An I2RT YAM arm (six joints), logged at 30 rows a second.
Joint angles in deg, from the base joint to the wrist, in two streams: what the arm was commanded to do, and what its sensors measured. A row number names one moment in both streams.
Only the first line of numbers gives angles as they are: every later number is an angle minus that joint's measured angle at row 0.
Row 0, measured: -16.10 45.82 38.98 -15.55 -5.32 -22.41
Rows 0 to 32, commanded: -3.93 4.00 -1.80 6.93 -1.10 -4.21; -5.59 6.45 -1.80 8.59 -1.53 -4.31; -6.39 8.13 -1.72 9.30 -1.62 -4.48; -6.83 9.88 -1.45 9.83 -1.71 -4.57; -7.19 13.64 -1.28 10.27 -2.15 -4.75; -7.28 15.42 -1.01 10.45 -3.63 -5.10; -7.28 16.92 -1.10 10.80 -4.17 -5.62; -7.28 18.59 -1.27 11.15 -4.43 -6.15; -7.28 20.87 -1.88 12.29 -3.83 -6.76; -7.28 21.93 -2.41 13.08 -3.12 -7.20; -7.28 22.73 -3.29 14.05 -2.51 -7.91; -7.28 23.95 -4.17 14.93 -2.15 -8.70; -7.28 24.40 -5.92 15.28 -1.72 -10.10; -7.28 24.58 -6.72 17.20 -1.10 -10.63; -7.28 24.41 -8.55 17.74 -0.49 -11.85; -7.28 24.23 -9.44 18.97 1.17 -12.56; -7.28 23.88 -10.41 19.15 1.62 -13.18; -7.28 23.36 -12.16 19.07 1.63 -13.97; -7.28 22.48 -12.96 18.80 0.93 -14.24; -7.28 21.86 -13.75 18.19 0.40 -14.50; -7.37 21.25 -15.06 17.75 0.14 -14.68; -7.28 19.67 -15.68 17.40 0.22 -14.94; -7.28 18.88 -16.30 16.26 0.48 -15.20; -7.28 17.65 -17.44 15.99 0.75 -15.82; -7.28 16.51 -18.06 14.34 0.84 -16.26; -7.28 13.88 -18.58 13.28 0.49 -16.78; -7.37 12.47 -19.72 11.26 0.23 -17.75; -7.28 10.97 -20.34 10.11 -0.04 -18.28; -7.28 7.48 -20.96 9.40 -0.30 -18.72; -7.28 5.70 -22.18 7.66 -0.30 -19.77; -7.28 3.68 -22.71 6.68 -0.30 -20.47; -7.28 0.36 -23.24 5.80 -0.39 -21.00; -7.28 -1.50 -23.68 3.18 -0.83 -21.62
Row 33, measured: -7.06 5.86 -21.83 9.66 -0.05 -17.45
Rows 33 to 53, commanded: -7.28 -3.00 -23.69 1.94 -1.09 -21.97; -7.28 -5.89 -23.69 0.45 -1.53 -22.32; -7.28 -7.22 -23.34 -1.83 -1.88 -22.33; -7.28 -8.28 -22.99 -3.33 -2.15 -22.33; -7.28 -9.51 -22.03 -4.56 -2.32 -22.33; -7.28 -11.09 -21.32 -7.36 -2.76 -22.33; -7.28 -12.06 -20.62 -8.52 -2.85 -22.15; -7.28 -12.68 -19.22 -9.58 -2.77 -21.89; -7.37 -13.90 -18.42 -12.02 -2.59 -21.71; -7.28 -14.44 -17.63 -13.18 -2.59 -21.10; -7.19 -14.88 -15.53 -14.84 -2.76 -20.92; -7.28 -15.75 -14.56 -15.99 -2.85 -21.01; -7.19 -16.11 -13.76 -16.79 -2.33 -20.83; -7.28 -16.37 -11.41 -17.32 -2.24 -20.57; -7.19 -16.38 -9.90 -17.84 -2.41 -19.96; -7.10 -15.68 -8.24 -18.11 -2.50 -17.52; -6.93 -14.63 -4.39 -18.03 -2.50 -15.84; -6.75 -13.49 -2.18 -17.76 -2.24 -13.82; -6.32 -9.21 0.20 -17.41 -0.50 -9.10; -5.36 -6.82 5.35 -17.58 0.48 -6.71; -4.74 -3.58 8.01 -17.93 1.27 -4.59
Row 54, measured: -6.64 -11.91 -3.50 -18.51 -1.55 -15.50
